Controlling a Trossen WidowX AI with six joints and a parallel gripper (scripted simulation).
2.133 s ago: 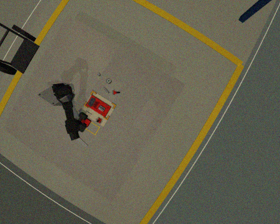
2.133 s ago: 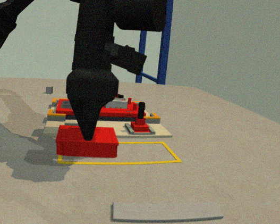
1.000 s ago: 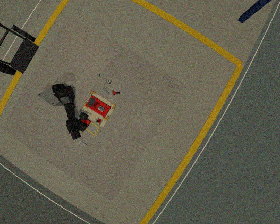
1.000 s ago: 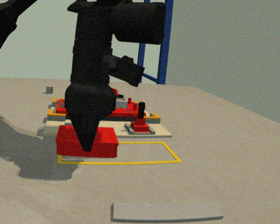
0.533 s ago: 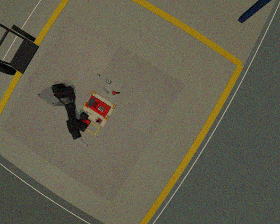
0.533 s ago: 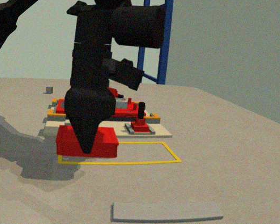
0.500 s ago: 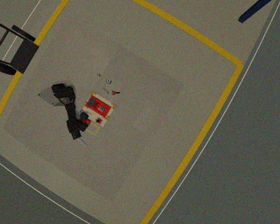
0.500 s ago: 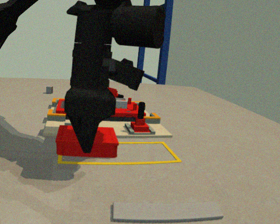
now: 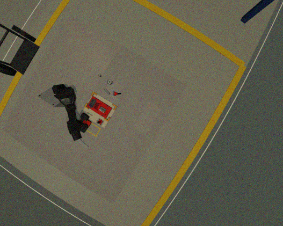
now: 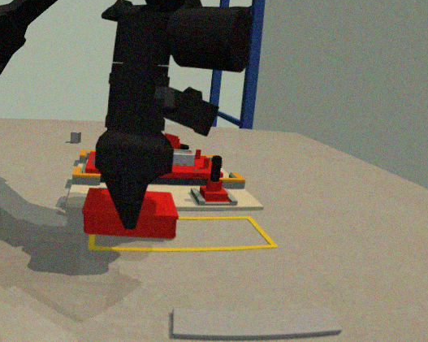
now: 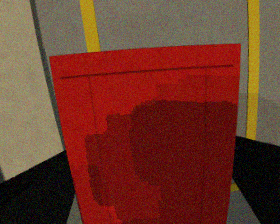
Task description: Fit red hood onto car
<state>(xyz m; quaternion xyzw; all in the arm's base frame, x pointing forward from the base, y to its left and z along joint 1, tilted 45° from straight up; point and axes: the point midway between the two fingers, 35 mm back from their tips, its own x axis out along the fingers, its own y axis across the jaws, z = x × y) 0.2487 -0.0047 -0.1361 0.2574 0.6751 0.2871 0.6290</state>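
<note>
Right now my gripper tip is 19 cm to the right of the grey engine block, 7 cm short of it and 1 cm below it. Round my gripper tip: hood: 1 cm above.
</note>
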